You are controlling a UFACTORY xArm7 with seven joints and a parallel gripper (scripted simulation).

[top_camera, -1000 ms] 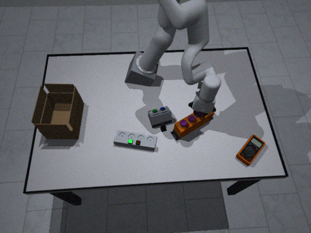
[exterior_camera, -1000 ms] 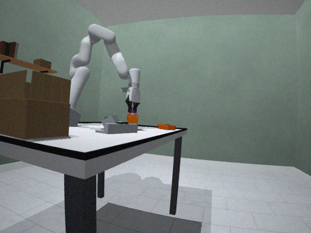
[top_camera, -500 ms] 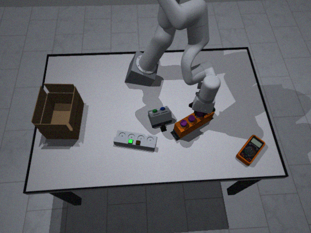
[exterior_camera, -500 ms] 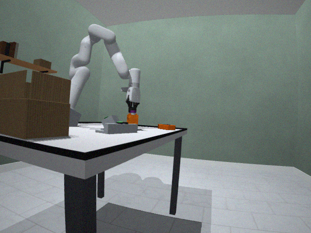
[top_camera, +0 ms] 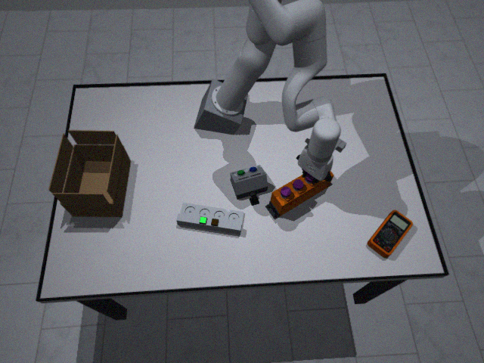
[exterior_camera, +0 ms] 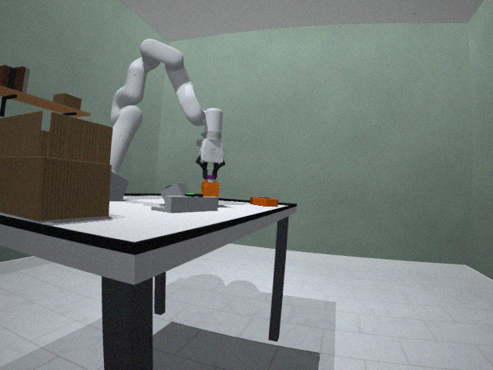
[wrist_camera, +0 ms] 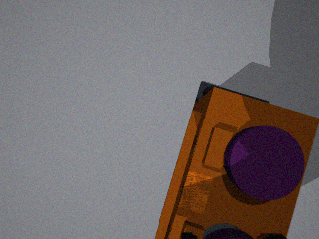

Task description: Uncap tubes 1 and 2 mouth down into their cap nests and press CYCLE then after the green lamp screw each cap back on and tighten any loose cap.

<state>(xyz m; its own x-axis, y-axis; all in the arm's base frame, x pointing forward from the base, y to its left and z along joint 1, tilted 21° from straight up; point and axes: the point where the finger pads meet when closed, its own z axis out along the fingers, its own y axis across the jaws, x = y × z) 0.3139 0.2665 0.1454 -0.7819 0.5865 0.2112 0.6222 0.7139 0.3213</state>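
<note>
Right now the purple cap is 10 mm below my hand. From my hand the other things lie so: tube 1 (40 mm to the left, 30 mm behind, 10 mm below); blue key (190 mm to the right, 60 mm below, 50 mm behind); grey key housing (210 mm to the right, 80 mm below, 20 mm behind).
</note>
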